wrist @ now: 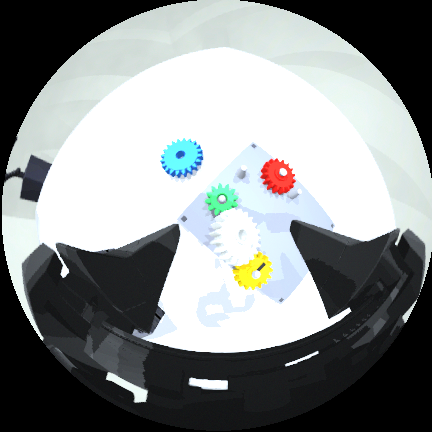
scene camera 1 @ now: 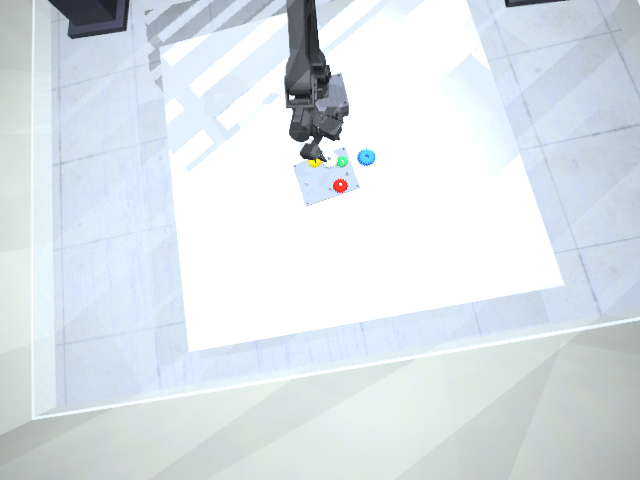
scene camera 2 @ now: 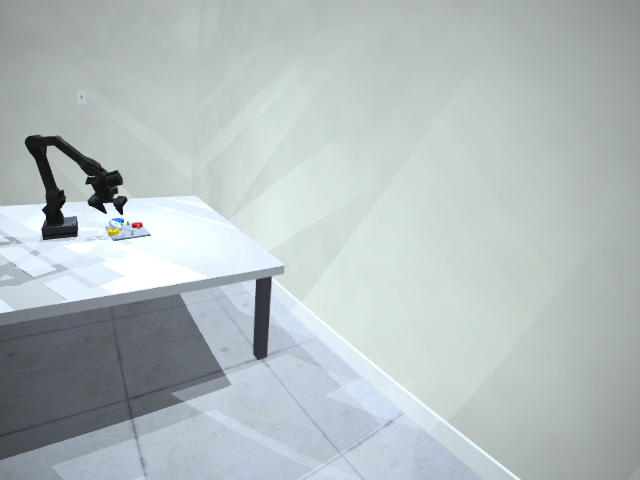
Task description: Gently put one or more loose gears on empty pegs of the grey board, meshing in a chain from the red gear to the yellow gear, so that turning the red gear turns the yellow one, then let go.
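Places are measured from the arm's base along level axes (x left, y back, z up), in millimetres.
Pixels of known places: gripper, fingertip midpoint: (wrist: 236, 227) (scene camera 1: 332, 151) (scene camera 2: 114, 214); arm's base, origin of the base link: (scene camera 1: 319, 90) (scene camera 2: 55, 223).
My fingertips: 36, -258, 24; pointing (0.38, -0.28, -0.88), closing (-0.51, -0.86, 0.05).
For each thing: its top centre in the pictures, then the offset to it from my fingertips, as dx, dy, dz. "spot": a spot on its surface instead. Level surfaces: height alone.
- grey board, middle of its top: (wrist: 278, 225) (scene camera 1: 324, 172) (scene camera 2: 125, 225) -32, -51, -50
- red gear, surface spot: (wrist: 278, 176) (scene camera 1: 339, 182) (scene camera 2: 135, 223) spot: +20, -94, -55
- yellow gear, surface spot: (wrist: 252, 271) (scene camera 1: 316, 158) (scene camera 2: 112, 228) spot: -62, +6, -51
- green gear, middle of its top: (wrist: 221, 197) (scene camera 1: 342, 160) +34, -11, -51
- white gear, middle of its top: (wrist: 241, 237) (scene camera 1: 328, 155) (scene camera 2: 114, 220) -14, -2, -24
- blue gear, middle of its top: (wrist: 179, 154) (scene camera 1: 366, 156) (scene camera 2: 117, 219) +125, +3, -63
- third bare peg, middle of its top: (scene camera 1: 306, 181) -102, -83, -51
- white table, its level: dz -80
The grey board (scene camera 1: 317, 195) (wrist: 272, 240) carries the red gear (scene camera 1: 340, 185) (scene camera 2: 136, 224) (wrist: 278, 176) and yellow gear (scene camera 1: 314, 162) (scene camera 2: 113, 231) (wrist: 252, 271). A green gear (scene camera 1: 342, 161) (wrist: 221, 199) sits around a peg. A white gear (scene camera 1: 329, 159) (scene camera 2: 115, 223) (wrist: 232, 237) lies between green and yellow, looks tilted and overlaps their edges; whether a peg is in its hole I cannot tell. A blue gear (scene camera 1: 366, 157) (scene camera 2: 118, 220) (wrist: 181, 157) lies on the table off the board. My gripper (scene camera 1: 331, 149) (scene camera 2: 113, 213) (wrist: 236, 227) is open and empty above the white gear.
Bare pegs stand near the red gear: one peg (scene camera 1: 348, 173) (wrist: 242, 171) towards green, another peg (scene camera 1: 330, 188) (wrist: 294, 193) beside red. A third bare peg (scene camera 1: 306, 183) stands farther left in scene camera 1. The white table (scene camera 1: 361, 268) (scene camera 2: 206, 253) extends around the board.
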